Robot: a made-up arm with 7 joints. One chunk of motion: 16 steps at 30 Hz.
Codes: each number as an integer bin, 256 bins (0 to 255) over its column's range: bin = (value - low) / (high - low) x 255, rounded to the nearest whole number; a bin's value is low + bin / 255 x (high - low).
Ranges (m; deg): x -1.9..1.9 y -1.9..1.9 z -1.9..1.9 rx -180..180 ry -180..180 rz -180..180
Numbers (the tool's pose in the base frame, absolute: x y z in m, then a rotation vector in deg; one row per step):
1: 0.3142 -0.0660 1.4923 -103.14 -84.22 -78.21
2: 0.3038 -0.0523 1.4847 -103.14 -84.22 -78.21
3: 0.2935 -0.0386 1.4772 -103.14 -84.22 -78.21
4: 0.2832 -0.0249 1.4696 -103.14 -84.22 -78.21
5: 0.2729 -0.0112 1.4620 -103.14 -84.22 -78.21
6: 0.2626 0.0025 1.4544 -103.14 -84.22 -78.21
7: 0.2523 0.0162 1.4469 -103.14 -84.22 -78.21
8: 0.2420 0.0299 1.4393 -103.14 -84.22 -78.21
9: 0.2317 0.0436 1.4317 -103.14 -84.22 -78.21
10: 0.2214 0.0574 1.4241 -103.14 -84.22 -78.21
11: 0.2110 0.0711 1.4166 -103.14 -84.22 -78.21
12: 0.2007 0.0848 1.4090 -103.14 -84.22 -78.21
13: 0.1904 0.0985 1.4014 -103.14 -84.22 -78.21
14: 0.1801 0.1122 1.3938 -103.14 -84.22 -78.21
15: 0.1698 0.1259 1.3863 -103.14 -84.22 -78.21
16: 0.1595 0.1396 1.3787 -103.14 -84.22 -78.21
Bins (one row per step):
1: 149 123 228 54 68 72
2: 148 124 227 54 68 72
3: 147 125 227 54 68 72
4: 147 126 226 54 68 72
5: 146 127 226 54 68 72
6: 145 128 225 54 68 72
7: 144 129 225 54 68 72
8: 144 130 224 54 68 72
9: 143 130 224 54 68 72
10: 142 131 223 54 68 72
11: 142 132 223 54 68 72
12: 141 133 222 54 68 72
13: 140 134 222 54 68 72
14: 140 135 221 54 68 72
15: 139 136 221 54 68 72
16: 138 137 220 54 68 72

